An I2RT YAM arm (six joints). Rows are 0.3 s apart.
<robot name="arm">
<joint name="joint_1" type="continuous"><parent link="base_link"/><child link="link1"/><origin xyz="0.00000 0.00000 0.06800" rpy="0.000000 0.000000 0.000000"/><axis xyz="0 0 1"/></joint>
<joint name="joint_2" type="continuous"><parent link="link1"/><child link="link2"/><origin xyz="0.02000 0.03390 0.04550" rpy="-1.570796 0.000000 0.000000"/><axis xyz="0 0 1"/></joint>
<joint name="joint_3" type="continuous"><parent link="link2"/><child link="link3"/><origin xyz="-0.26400 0.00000 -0.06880" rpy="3.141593 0.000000 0.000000"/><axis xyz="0 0 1"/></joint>
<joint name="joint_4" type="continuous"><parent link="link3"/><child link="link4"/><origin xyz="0.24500 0.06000 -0.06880" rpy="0.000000 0.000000 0.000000"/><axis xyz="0 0 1"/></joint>
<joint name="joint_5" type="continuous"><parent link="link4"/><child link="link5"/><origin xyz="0.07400 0.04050 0.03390" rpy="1.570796 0.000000 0.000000"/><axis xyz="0 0 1"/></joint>
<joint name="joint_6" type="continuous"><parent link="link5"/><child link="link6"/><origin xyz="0.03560 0.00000 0.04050" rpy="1.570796 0.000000 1.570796"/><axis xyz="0 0 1"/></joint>
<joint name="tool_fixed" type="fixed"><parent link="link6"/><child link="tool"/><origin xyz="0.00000 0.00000 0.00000" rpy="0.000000 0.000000 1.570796"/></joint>
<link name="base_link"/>
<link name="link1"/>
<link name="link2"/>
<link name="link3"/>
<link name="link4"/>
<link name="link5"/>
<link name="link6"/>
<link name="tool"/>
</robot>
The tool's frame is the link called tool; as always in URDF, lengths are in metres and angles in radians. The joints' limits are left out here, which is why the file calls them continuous.
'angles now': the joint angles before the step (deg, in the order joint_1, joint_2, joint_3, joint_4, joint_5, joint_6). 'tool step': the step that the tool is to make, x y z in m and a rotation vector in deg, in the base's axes. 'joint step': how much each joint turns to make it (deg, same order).
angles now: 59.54, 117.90, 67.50, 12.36, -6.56, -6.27
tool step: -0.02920, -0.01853, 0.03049, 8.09, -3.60, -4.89
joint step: 2.78, -9.33, -9.58, 9.39, 5.96, 4.88
